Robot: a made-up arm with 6 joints.
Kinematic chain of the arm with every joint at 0, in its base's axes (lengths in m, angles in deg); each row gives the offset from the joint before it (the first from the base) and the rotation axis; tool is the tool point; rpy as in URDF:
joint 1: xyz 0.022 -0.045 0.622 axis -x
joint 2: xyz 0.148 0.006 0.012 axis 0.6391 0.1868 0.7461
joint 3: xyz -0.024 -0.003 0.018 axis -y
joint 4: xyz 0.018 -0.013 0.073 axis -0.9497 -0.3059 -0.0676
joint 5: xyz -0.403 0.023 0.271 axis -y
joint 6: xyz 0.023 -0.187 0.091 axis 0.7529 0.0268 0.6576
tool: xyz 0.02 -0.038 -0.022 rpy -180 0 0
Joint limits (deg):
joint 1: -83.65..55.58
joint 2: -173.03..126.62
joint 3: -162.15..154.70
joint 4: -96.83..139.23
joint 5: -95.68..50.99
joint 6: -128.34..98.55
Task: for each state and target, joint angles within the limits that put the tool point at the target. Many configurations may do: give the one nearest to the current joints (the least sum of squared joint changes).
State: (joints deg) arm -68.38 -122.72 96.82 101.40 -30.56 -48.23
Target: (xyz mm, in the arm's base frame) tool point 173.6 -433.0 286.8
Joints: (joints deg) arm -46.03 -123.60 124.59 109.26 -6.38 -59.33
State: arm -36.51 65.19 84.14 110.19 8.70 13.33
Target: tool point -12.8 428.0 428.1
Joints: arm -21.28 36.93 102.25 96.37 35.91 -9.41
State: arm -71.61 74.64 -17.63 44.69 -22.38 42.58
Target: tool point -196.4 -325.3 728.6
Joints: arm -43.74 37.65 -12.80 89.81 -45.61 58.57
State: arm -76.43 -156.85 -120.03 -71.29 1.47 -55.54
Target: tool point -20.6 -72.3 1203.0
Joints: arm -64.63 -152.55 -123.93 -69.36 6.81 -59.98
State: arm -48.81 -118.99 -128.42 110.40 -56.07 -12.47
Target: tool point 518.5 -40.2 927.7
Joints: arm -47.50 -100.79 -113.41 120.53 -51.48 -12.71
